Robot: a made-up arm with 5 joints.
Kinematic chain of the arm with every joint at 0, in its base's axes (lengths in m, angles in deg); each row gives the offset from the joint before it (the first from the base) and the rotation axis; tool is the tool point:
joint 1: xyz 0 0 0.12 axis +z
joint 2: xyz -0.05 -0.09 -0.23 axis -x
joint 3: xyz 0 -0.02 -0.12 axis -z
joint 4: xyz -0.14 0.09 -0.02 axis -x
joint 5: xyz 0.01 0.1 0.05 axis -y
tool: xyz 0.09 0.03 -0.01
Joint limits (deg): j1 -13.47..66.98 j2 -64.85..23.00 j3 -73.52..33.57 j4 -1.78..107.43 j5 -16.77..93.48
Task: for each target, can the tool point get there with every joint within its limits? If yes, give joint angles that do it. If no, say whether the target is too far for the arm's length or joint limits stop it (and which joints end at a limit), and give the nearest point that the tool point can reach.
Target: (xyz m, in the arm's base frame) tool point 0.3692 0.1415 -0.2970
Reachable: no: joint limits stop it (at a limit: joint 1, joint 3) | nearest point 0.0767 0.1383 -0.2545 | short by 0.296 m
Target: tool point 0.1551 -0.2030 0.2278
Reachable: no: joint limits stop it (at a limit: joint 1, joint 2, joint 4, joint 5) | nearest point -0.0456 -0.1086 0.0911 | short by 0.261 m
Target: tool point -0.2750 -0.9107 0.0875
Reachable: no: too far | nearest point -0.1127 -0.3733 -0.1591 | short by 0.613 m
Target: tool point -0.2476 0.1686 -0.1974
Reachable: yes | joints -5.79 -43.19 -43.53 69.84 50.63
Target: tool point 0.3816 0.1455 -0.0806
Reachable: no: joint limits stop it (at a limit: joint 1, joint 3) | nearest point 0.0857 0.1633 -0.0853 | short by 0.297 m
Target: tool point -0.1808 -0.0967 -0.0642
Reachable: yes | joints 58.93 -30.24 -16.49 11.15 46.64
